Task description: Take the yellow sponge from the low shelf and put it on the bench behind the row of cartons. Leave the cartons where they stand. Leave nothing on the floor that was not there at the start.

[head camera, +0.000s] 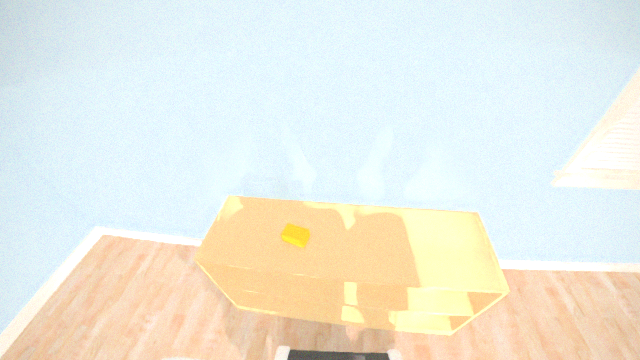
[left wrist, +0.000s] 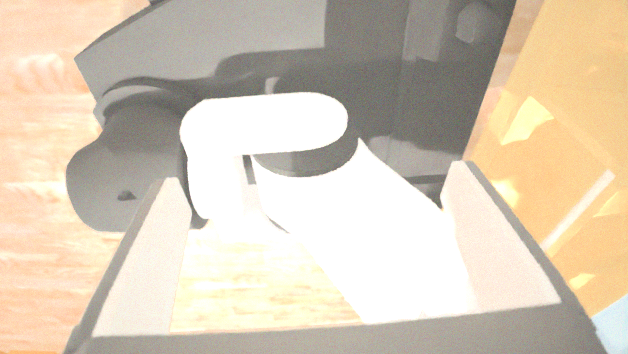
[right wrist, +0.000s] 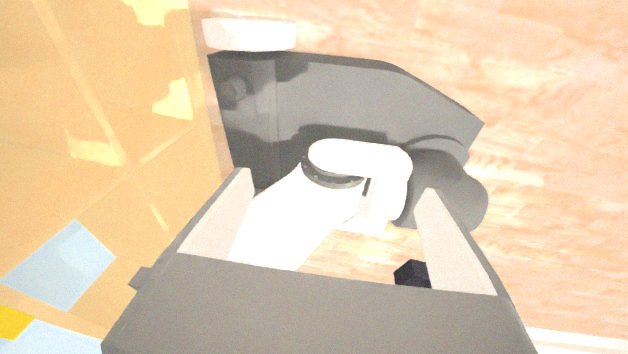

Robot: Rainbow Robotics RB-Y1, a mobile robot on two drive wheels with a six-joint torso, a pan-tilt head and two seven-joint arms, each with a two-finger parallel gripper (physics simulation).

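The yellow sponge lies on the top board of the low wooden shelf, left of its middle in the head view. A yellow piece of the sponge also shows at the lower left edge of the right wrist view. My left gripper is open, with its fingers wide apart and nothing between them; the shelf is to the right in that view. My right gripper is open and empty, with the shelf to the left in its view. Both grippers are apart from the sponge. The cartons and the bench do not show.
The shelf stands close to the blue wall, its open compartments facing me. A window is at the right. A small black block is partly hidden behind a right finger. My grey base stands close to the shelf front.
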